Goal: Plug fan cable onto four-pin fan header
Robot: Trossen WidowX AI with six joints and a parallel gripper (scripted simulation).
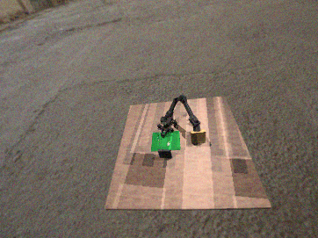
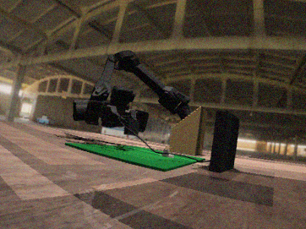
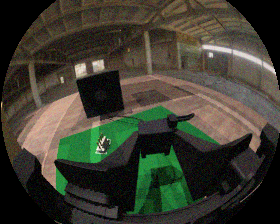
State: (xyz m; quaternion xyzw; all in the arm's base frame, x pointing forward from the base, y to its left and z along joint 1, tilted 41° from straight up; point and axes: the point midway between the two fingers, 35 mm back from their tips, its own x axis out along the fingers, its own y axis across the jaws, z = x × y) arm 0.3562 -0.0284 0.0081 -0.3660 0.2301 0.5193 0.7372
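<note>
The green board is 3 cm behind my gripper tip, 3 cm to the left of it and 8 cm below it. Round my gripper tip: black plug: 1 cm below; black fan: 5 cm behind, 21 cm to the left, 1 cm below.
</note>
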